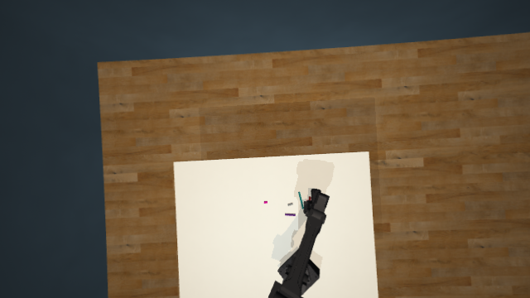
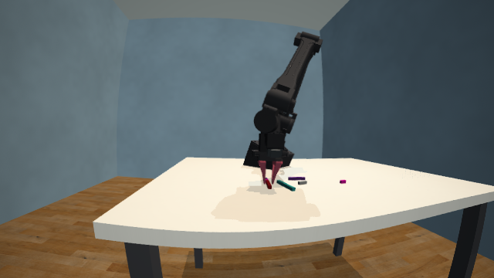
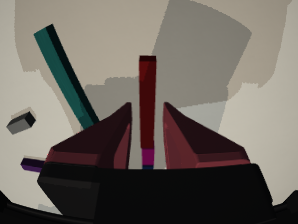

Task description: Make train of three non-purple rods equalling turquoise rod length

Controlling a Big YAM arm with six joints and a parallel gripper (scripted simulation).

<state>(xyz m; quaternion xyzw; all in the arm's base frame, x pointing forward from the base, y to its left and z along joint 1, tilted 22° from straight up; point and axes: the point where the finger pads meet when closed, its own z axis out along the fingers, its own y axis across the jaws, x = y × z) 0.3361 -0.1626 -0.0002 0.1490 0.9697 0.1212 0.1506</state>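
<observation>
The red rod is 10 mm below my hand. The rest, counted from my hand: blue rod (60 mm behind, 20 mm to the left, 10 mm below); then turquoise rod (40 mm to the left, 30 mm ahead, 10 mm below); then grey rod (110 mm to the left, 10 mm below, 10 mm ahead).
</observation>
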